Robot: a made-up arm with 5 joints.
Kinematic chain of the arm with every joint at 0, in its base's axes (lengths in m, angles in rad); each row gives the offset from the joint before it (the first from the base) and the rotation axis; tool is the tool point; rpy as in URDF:
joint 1: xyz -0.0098 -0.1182 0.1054 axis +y
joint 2: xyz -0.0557 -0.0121 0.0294 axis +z
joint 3: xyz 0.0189 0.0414 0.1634 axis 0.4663 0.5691 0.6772
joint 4: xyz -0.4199 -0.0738 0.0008 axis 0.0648 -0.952 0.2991
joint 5: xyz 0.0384 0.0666 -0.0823 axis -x
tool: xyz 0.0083 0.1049 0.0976 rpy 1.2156 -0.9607 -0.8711
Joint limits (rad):
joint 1: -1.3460..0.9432
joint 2: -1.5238..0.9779
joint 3: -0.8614..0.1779
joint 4: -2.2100..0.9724
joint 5: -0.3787..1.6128
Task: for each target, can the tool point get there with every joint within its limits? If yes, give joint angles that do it. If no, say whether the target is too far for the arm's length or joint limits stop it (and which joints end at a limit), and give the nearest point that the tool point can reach.
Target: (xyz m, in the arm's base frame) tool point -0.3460 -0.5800 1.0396
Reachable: no: too far | nearest point -0.2170 -0.3963 0.6810 | short by 0.423 m
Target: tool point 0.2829 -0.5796 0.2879
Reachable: no: joint limits stop it (at a limit: joint 1, joint 2, joint 3, joint 5) | nearest point 0.0515 -0.4402 0.5348 | short by 0.366 m
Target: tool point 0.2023 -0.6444 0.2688
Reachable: no: joint limits stop it (at a limit: joint 1, joint 2, joint 3, joint 4, joint 5) | nearest point 0.0403 -0.4790 0.5449 | short by 0.360 m
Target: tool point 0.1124 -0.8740 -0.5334
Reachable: no: too far | nearest point -0.1387 -0.4772 -0.3505 | short by 0.504 m
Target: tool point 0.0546 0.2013 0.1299
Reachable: yes | joints -0.8910 -1.1040 -0.5150 0.0274 0.8172
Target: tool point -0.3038 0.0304 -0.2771
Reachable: yes | joints -0.7213 0.2514 -0.4752 -1.5459 1.0837
